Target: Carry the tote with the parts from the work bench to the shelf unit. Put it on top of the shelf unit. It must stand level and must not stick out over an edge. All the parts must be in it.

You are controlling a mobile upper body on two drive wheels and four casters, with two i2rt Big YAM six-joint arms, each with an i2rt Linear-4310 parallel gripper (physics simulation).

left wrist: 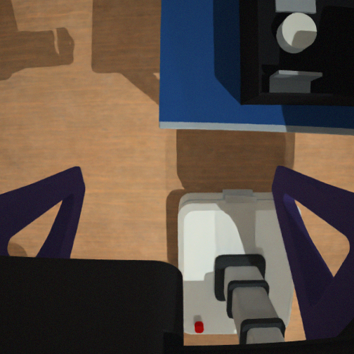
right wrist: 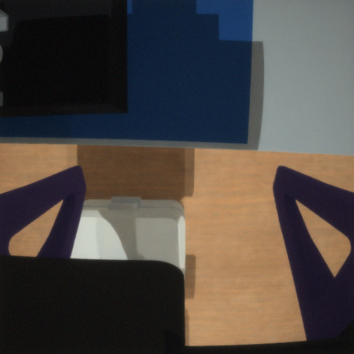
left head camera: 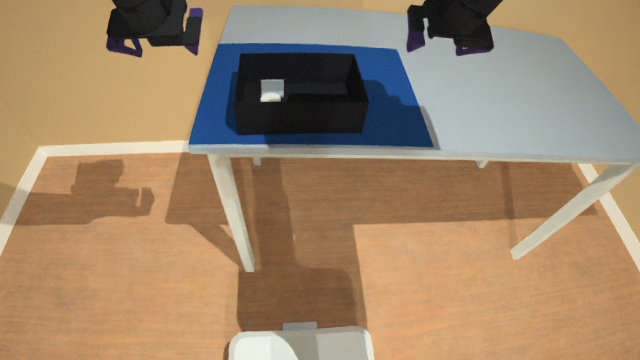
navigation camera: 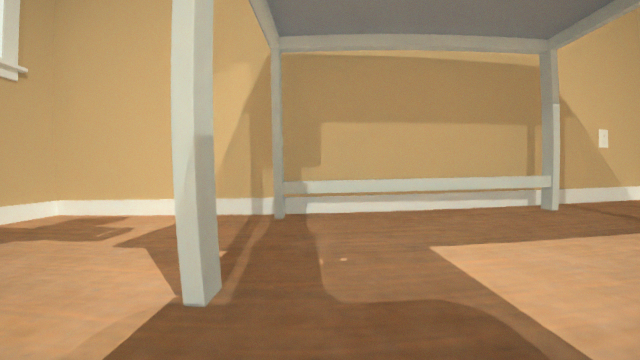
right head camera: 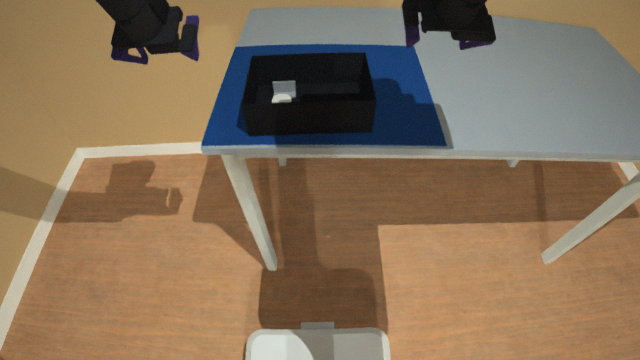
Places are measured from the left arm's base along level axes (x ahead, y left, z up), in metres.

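Pixels of known places: left gripper, between the fingertips: [left head camera: 168, 53] [right head camera: 172, 59]; right gripper, between the fingertips: [left head camera: 432, 50] [right head camera: 434, 45].
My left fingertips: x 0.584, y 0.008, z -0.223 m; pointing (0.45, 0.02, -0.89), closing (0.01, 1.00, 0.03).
Behind a point stands the place of what it marks.
The black tote [left head camera: 300, 117] @[x 0.649, y -0.224, z -0.440 m] [right head camera: 310, 117] @[x 0.649, y -0.229, z -0.439 m] [left wrist: 250, 60] [right wrist: 117, 60] stands on the blue mat at the bench's left part. In the left wrist view it holds a pale round part [left wrist: 295, 30], a grey angled part [left wrist: 290, 84] nearer its front wall and a grey part [left wrist: 296, 5] cut by the frame's top edge. The tote's inside is partly hidden. My left gripper [left head camera: 162, 50] @[x 0.584, y 0.008, z -0.223 m] [right head camera: 165, 56] @[x 0.584, y 0.008, z -0.223 m] [left wrist: 178, 176] is open and empty, left of the tote in the head views. My right gripper [left head camera: 440, 50] @[x 0.592, y -0.452, z -0.217 m] [right head camera: 440, 46] @[x 0.592, y -0.452, z -0.217 m] [right wrist: 179, 176] is open and empty, right of it. The shelf unit does not show.
The blue mat [left head camera: 395, 132] @[x 0.654, y -0.466, z -0.494 m] [right head camera: 410, 132] @[x 0.650, y -0.473, z -0.494 m] lies on the work bench [left head camera: 525, 90] @[x 0.874, y -1.004, z -0.496 m] [right head camera: 530, 90] @[x 0.839, y -0.907, z -0.496 m]. A bench leg [left head camera: 232, 215] @[x 0.642, y -0.010, z -0.866 m] [right head camera: 252, 215] @[x 0.642, y -0.016, z -0.871 m] [navigation camera: 195, 150] @[x 0.645, y -0.028, z -1.148 m] stands close ahead, left of centre. My pale base [left head camera: 345, 345] @[x 0.249, y -0.382, z -1.150 m] [right head camera: 360, 345] @[x 0.255, y -0.379, z -1.150 m] is in front of the bench. Walls stand behind and left.
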